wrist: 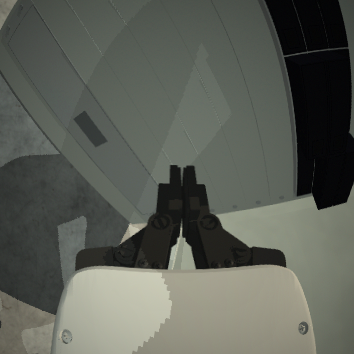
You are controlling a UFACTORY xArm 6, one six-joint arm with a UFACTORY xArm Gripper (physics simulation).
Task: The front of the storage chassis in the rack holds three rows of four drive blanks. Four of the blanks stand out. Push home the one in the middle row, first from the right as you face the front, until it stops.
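Frame: origin at the arm's base, x ahead, y left, z up, level; millimetres.
Where they show: gripper, fingertip midpoint: point(180, 180).
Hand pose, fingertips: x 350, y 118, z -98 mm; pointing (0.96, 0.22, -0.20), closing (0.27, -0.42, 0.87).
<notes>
Each offset is from my fingertips to the top centre of the thing. "pt": to the spot under its first point. Level surfaces: height alone.
My gripper point(180, 180) is shut and empty, its two black fingertips side by side at the middle of the wrist view. Beyond the fingertips is a large grey panelled face @(pt 74 mm right, 137 mm ahead, 47 mm up) point(250, 165), seen at a slant and crossed by thin seam lines. Whether the tips touch it cannot be told. Black parts @(pt 15 mm left, 63 mm ahead, 134 mm up) point(320, 100), split by thin pale lines, stand along the right edge; whether they belong to the storage chassis is unclear. The rows of drive blanks and the blank in the middle row, first from the right, cannot be made out.
A flat panel with a small dark rectangle @(pt 64 mm left, 102 mm ahead, 152 mm down) point(90, 129) lies along the left side of the grey face. A black block @(pt 99 mm right, 91 mm ahead, 159 mm up) point(332, 180) sticks out at the lower right. A pale smooth surface point(295, 245) is below it. The mottled floor @(264 mm down) point(30, 200) shows at the left, partly in shadow.
</notes>
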